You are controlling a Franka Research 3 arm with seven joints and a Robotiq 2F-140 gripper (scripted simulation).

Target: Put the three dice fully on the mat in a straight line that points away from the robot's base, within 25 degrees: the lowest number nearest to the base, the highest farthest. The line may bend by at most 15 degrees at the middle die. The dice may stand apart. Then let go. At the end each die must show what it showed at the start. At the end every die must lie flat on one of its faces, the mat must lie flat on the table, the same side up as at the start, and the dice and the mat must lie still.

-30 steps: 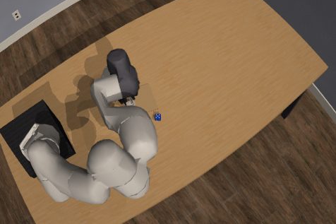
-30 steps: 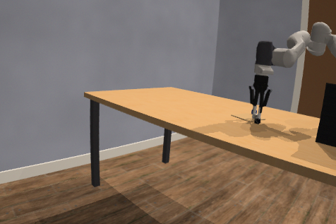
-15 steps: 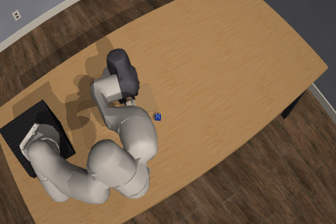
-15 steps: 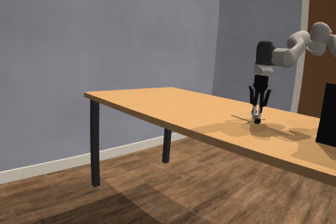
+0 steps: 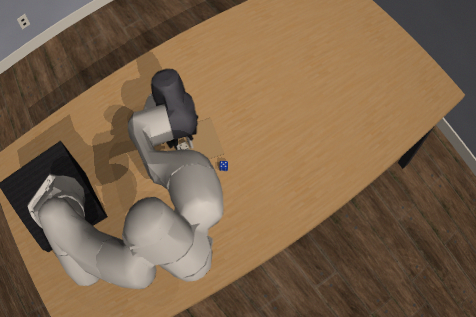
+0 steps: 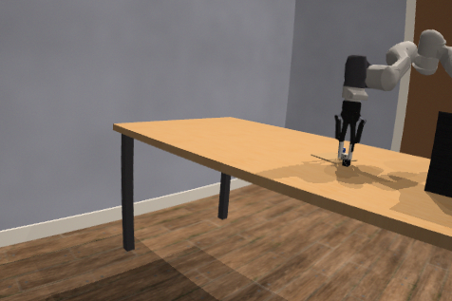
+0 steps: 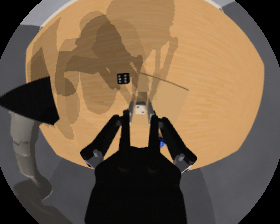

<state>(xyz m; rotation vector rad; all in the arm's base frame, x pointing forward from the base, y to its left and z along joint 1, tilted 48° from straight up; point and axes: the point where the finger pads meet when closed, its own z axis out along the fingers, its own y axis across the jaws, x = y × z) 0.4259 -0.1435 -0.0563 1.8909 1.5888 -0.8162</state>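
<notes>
The white die is 2 cm below my hand. From my hand the other things lie so: thin tan mat 5 cm ahead, 4 cm below, 1 cm to the right; black die 8 cm to the left, 3 cm below, 3 cm behind; blue die 13 cm to the right, 6 cm ahead, 3 cm below.
</notes>
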